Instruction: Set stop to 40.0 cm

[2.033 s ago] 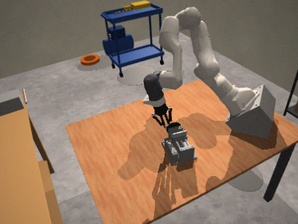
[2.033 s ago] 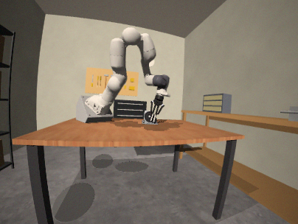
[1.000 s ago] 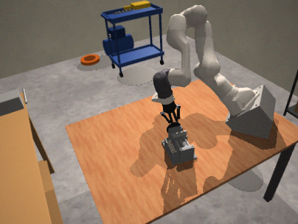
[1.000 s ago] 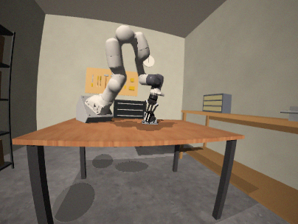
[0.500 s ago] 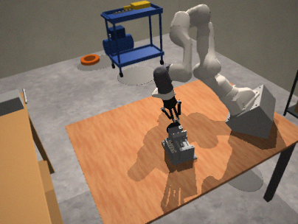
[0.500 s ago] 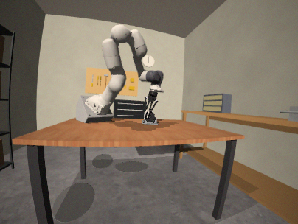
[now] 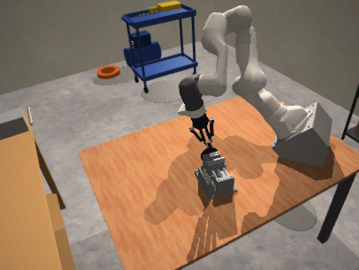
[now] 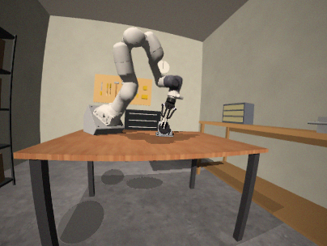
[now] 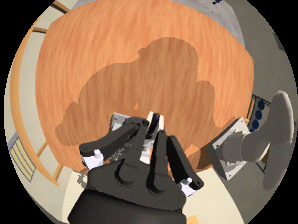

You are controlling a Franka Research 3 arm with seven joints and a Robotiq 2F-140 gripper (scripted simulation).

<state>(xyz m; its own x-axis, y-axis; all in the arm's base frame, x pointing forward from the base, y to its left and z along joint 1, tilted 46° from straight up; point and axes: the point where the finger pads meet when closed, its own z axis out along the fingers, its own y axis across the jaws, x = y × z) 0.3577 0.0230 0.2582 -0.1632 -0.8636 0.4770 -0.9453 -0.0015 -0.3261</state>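
The handwheel lies 3 cm below my hand and 2 cm to the left of it.
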